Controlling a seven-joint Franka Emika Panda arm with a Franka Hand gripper.
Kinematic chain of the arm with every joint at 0, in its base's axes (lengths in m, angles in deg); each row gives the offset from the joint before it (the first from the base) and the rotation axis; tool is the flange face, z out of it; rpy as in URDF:
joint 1: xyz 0 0 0.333 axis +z
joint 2: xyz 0 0 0 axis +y
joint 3: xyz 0 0 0.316 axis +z
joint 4: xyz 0.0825 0 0 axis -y
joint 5: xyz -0.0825 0 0.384 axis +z
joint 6: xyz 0 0 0 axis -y
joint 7: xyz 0.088 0 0 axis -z
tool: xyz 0 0 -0.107 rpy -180 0 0
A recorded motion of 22 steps. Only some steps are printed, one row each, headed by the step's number.
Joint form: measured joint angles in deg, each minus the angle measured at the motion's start. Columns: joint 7, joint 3, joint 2, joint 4, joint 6, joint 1, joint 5.
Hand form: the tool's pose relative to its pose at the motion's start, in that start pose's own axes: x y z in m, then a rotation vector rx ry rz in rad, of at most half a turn. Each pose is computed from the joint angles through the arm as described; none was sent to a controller.
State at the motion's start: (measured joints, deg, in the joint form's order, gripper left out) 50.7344 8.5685 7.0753 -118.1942 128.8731 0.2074 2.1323
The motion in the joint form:
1: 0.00 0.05 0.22 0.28 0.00 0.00 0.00
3: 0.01 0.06 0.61 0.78 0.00 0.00 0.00
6: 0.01 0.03 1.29 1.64 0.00 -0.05 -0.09
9: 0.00 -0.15 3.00 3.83 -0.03 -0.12 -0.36
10: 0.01 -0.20 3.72 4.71 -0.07 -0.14 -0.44
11: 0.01 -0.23 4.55 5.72 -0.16 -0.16 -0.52
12: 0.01 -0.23 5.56 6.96 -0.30 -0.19 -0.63
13: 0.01 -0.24 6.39 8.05 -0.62 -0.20 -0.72
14: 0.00 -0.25 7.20 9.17 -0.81 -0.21 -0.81
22: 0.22 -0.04 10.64 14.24 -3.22 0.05 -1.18
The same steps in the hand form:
1: 0.0005 -0.0014 0.0001 0.0013 0.0001 -0.0008
3: 0.0021 -0.0034 0.0001 0.0035 0.0005 -0.0006
6: 0.0057 -0.0061 0.0004 0.0063 0.0023 0.0000
9: 0.0150 -0.0127 0.0009 0.0127 0.0075 0.0020
10: 0.0185 -0.0154 0.0016 0.0148 0.0085 0.0029
11: 0.0222 -0.0186 0.0025 0.0166 0.0090 0.0033
12: 0.0265 -0.0227 0.0037 0.0186 0.0093 0.0033
13: 0.0299 -0.0260 0.0046 0.0184 0.0082 0.0032
14: 0.0335 -0.0295 0.0048 0.0206 0.0090 0.0030
22: 0.0432 -0.0465 0.0065 0.0134 -0.0033 -0.0025

